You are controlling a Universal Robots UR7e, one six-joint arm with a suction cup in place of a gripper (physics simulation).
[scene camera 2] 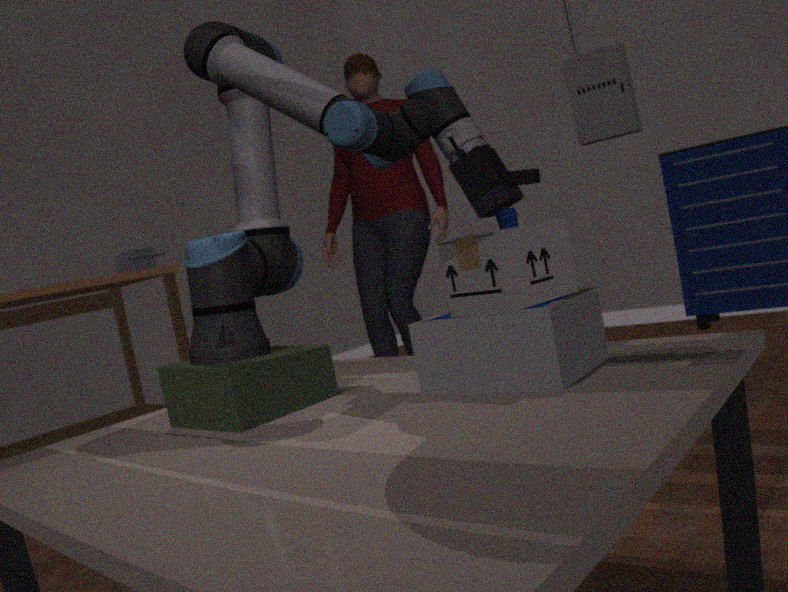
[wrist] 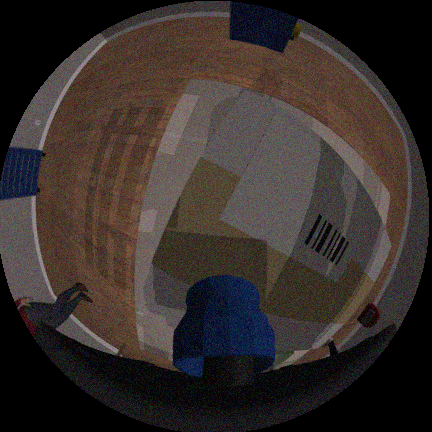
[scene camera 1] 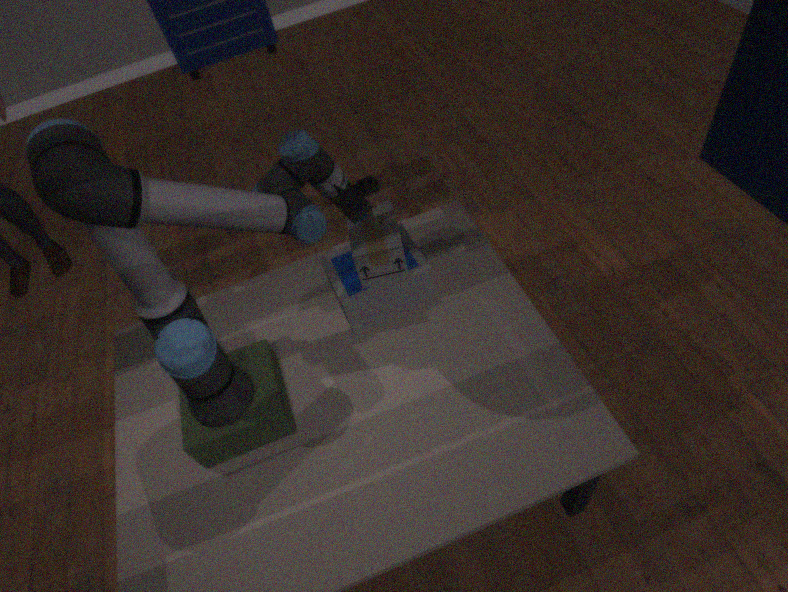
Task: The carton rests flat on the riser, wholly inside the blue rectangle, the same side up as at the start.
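Observation:
The white carton, with brown tape, black up-arrows and a barcode label, stands upright on the grey riser at the table's far edge. The arrows point up. Parts of the blue rectangle show on either side of the carton's base. My blue suction cup sits on the carton's top, near one edge, with the tool tilted. The contact itself is hard to make out in the dim light.
The arm stands on a green block on the white table. A person in a red top stands behind the table. A blue cabinet stands by the wall, and a wooden bench at the left.

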